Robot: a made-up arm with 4 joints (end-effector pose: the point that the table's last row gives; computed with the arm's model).
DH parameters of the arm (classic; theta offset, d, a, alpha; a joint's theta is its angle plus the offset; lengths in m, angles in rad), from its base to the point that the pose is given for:
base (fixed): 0 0 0 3.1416
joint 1: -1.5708 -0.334 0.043 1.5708
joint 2: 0 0.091 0.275 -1.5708
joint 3: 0 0.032 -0.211 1.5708
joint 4: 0 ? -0.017 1.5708
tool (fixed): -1.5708 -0.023 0 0
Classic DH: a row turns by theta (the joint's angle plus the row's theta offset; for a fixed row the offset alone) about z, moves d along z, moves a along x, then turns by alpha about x.
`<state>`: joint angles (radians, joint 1 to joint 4).
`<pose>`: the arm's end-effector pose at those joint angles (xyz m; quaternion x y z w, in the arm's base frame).
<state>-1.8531 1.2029 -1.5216 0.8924</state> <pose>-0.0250 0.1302 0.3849 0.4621 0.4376 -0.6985 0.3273</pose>
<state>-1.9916 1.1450 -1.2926 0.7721</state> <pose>0.0126 0.0584 0.4181 0.4490 0.4875 -0.7069 0.2471</pose>
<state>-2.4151 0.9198 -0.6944 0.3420</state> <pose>0.1898 -0.0802 0.3982 0.2877 0.4840 -0.8257 0.0351</pose>
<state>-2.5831 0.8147 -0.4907 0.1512</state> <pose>0.2606 -0.1000 0.3600 -0.2002 -0.4112 0.8891 0.0160</pose>
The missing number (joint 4, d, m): 0.331
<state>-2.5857 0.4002 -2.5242 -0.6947</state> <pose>-0.3886 -0.0569 0.1792 0.4646 -0.1789 -0.5122 0.6998</pose>
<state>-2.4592 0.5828 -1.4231 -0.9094</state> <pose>-0.0107 0.0841 0.3296 0.3765 -0.2643 -0.8647 0.2018</pose>
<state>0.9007 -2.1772 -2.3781 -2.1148</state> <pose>0.1469 -0.2336 0.5000 0.2688 -0.1621 0.9233 0.2213</pose>
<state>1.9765 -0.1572 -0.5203 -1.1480</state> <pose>0.1034 0.2606 0.2683 0.4250 -0.4228 -0.5166 0.6114</pose>
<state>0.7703 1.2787 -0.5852 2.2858</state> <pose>-0.1678 0.1816 0.4180 0.9199 -0.2227 -0.3096 0.0913</pose>
